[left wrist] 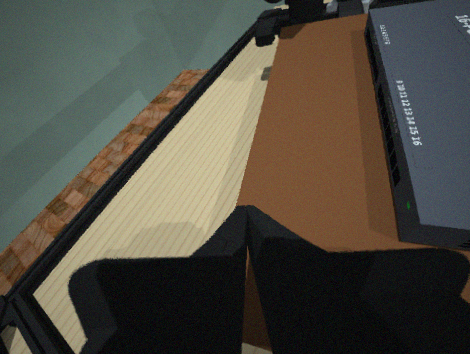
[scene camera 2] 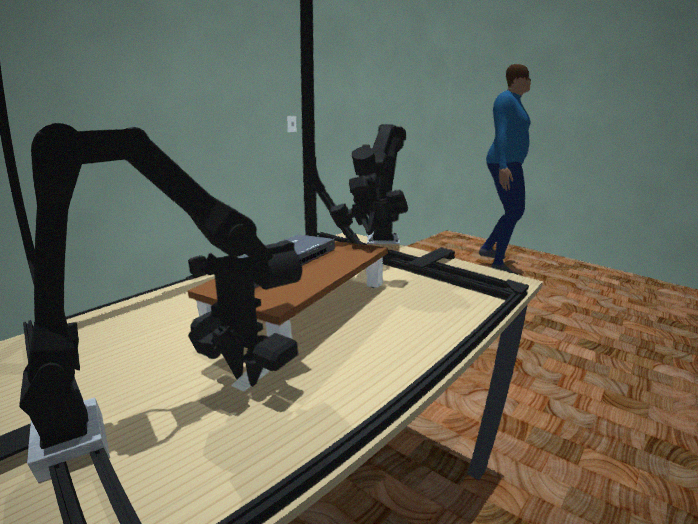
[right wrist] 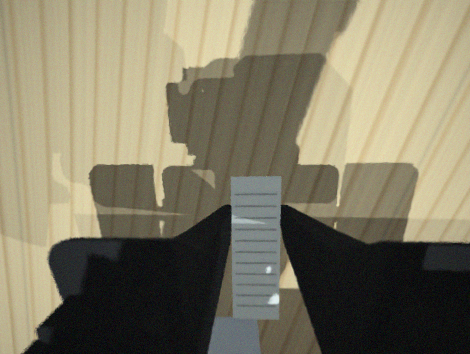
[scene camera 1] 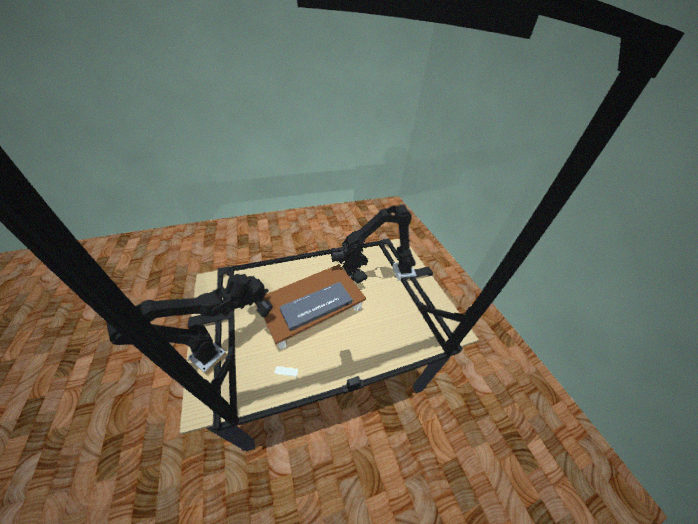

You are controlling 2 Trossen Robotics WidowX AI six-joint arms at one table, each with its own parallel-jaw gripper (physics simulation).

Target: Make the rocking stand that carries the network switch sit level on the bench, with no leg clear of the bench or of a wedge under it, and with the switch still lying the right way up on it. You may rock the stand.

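Pixels of known places: left gripper, fingertip midpoint: [left wrist: 244, 213] [scene camera 2: 368, 233] [scene camera 1: 268, 290]; right gripper, fingertip midpoint: [scene camera 2: 246, 381] [right wrist: 255, 212] [scene camera 1: 351, 278]; left arm's base at its link origin: [scene camera 2: 383, 237] [scene camera 1: 206, 354]; right arm's base at its link origin: [scene camera 2: 63, 427] [scene camera 1: 404, 268].
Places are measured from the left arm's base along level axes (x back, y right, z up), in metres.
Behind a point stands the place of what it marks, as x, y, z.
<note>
The grey network switch [scene camera 1: 315, 304] @(-0.384, 0.245, 0.082) [scene camera 2: 312, 246] @(-0.358, 0.173, 0.083) [left wrist: 430, 115] @(-0.356, 0.185, 0.082) lies right way up on the stand's brown board [scene camera 1: 276, 327] @(-0.224, 0.170, 0.051) [scene camera 2: 327, 282] @(-0.508, 0.124, 0.059) [left wrist: 315, 125] @(-0.409, 0.128, 0.057). My left gripper [scene camera 1: 264, 307] [left wrist: 244, 213] @(-0.318, 0.046, 0.102) is shut and empty at the board's left end in scene camera 1; whether it touches the board is unclear. My right gripper [scene camera 2: 246, 380] @(-0.694, 0.245, -0.044) [right wrist: 255, 212] @(-0.694, 0.245, -0.044) is shut on a ridged grey wedge [right wrist: 256, 250] @(-0.674, 0.236, -0.037), low at the bench. The wedge's other end points at a stand leg [scene camera 2: 279, 329] @(-0.643, 0.191, 0.032) [right wrist: 235, 337] @(-0.639, 0.204, -0.021); whether it is under the leg, and any small gap there, cannot be told.
A flat white piece [scene camera 1: 286, 371] @(-0.133, 0.287, -0.037) lies on the bench [scene camera 1: 389, 332] @(-0.513, 0.550, -0.044) near its front edge. Black frame rails [scene camera 1: 293, 410] @(-0.047, 0.389, -0.055) [scene camera 2: 389, 376] run along the bench edges. A person [scene camera 2: 510, 129] stands beyond the bench in scene camera 2.
</note>
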